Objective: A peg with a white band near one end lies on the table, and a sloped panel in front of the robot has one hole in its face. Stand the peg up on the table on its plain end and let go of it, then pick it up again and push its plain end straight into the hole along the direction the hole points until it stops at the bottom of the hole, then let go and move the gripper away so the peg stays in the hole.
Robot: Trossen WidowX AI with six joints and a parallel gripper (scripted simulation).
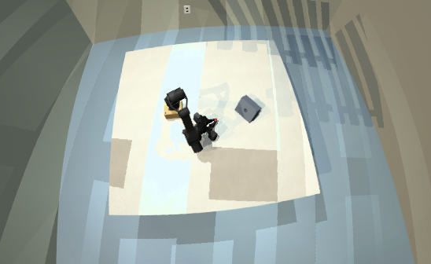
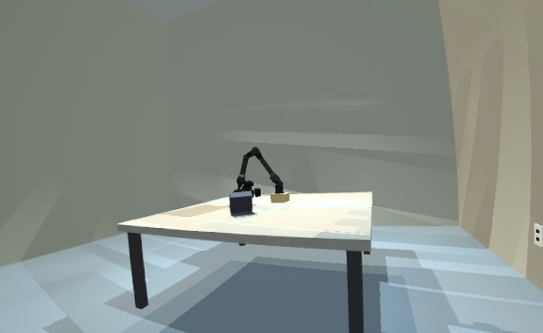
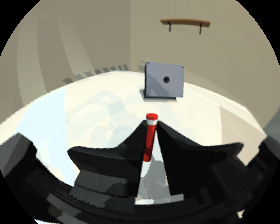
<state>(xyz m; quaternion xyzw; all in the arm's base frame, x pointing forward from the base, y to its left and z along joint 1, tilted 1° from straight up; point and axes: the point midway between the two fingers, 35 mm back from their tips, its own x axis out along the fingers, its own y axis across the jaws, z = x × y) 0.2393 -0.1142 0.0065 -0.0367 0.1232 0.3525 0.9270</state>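
My gripper tip is now 1 cm above the red peg. From my gripper tip the other things lie so: grey sloped panel (20 cm ahead, 9 cm to the left).
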